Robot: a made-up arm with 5 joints.
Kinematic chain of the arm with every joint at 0, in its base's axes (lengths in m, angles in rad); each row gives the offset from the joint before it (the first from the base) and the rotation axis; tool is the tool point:
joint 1: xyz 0 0 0.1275 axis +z
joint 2: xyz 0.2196 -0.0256 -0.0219 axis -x
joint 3: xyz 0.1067 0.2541 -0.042 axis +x
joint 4: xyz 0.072 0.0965 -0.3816 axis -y
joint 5: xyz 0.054 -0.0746 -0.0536 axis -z
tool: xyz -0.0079 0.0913 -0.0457
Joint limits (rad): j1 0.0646..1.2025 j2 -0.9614..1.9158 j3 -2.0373..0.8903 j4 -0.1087..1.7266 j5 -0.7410..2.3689
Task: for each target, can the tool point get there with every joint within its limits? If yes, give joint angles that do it. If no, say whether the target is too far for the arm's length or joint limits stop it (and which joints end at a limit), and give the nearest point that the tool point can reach.
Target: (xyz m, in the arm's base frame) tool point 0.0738 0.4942 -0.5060
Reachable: yes | joints 0.9220 0.3469 0.2069 0.1773 -0.2602
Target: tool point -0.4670 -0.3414 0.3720
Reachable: no: joint limits stop it (at a limit: joint 1, joint 2, joint 4, joint 5) | nearest point 0.3928 -0.2764 0.3431 | short by 0.863 m
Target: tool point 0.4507 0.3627 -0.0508
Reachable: yes | joints 0.9743 -0.7130 -1.6383 0.1055 1.7456
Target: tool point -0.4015 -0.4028 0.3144
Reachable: no: joint limits stop it (at a limit: joint 1, joint 2, joint 4, joint 5) | nearest point 0.3976 -0.3500 0.3122 | short by 0.801 m
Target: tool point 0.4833 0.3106 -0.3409
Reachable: yes | joints 0.4374 0.1716 -0.1714 0.5808 2.0251
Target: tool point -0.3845 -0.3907 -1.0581
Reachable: no: too far | nearest point 0.3883 -0.2065 -0.5989 | short by 0.918 m
